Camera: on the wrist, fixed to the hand. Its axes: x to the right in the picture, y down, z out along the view.
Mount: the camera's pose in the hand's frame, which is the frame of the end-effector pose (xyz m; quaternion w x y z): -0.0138 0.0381 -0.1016 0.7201 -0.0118 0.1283 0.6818
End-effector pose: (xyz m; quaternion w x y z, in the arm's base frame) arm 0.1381 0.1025 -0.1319 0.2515 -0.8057 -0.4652 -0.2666
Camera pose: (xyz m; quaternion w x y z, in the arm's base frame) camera 0.1460 0.0108 -0.0727 0.4131 -0.8662 0.2498 -0.1294
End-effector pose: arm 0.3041 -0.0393 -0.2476 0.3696 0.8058 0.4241 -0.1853
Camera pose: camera 0.3260 0.0156 -0.1556 0.3476 0.8888 -0.1944 0.2269
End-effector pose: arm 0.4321 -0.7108 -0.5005 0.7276 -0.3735 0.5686 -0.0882
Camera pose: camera 0.3254 -0.7213 -0.5221 0.5067 0.1214 0.7585 0.3914
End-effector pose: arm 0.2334 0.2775 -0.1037 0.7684 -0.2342 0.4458 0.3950
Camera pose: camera 0.1475 0.2217 -0.1421 0.2240 0.0756 0.5746 0.7835
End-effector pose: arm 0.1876 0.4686 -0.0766 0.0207 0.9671 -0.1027 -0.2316
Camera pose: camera 0.2143 0.4334 0.0235 0.1974 0.6559 -0.7280 -0.0298
